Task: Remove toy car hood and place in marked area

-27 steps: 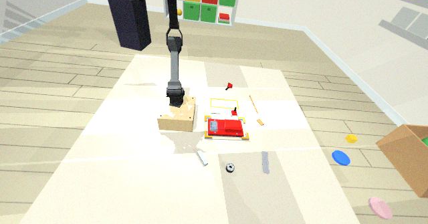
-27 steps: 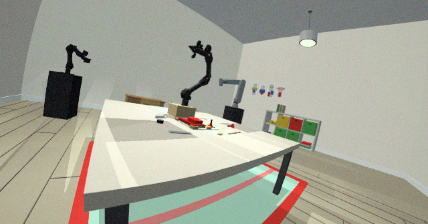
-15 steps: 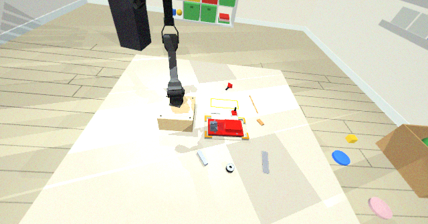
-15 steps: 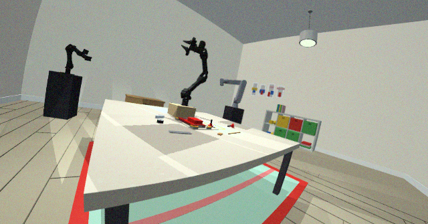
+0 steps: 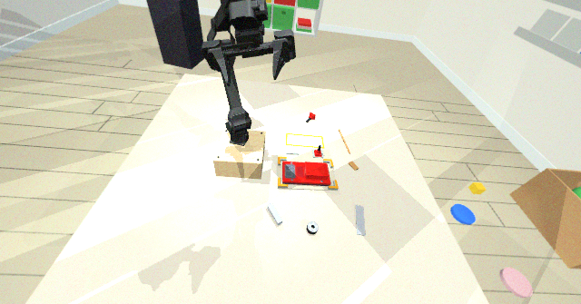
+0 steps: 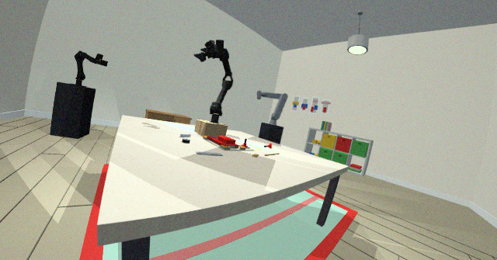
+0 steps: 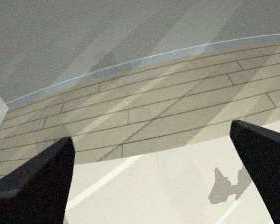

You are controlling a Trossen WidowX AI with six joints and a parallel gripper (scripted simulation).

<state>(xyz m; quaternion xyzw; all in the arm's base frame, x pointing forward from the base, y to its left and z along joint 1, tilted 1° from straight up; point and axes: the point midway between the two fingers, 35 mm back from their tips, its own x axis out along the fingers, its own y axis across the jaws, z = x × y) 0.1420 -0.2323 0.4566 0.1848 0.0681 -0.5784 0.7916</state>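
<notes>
Right now the red hood is 510 mm below my gripper tip, 250 mm to the left of it and 200 mm ahead of it. Round my gripper tip: wooden stick 540 mm below, 520 mm to the left, 320 mm ahead; brown block 540 mm below, 370 mm ahead, 360 mm to the left.
</notes>
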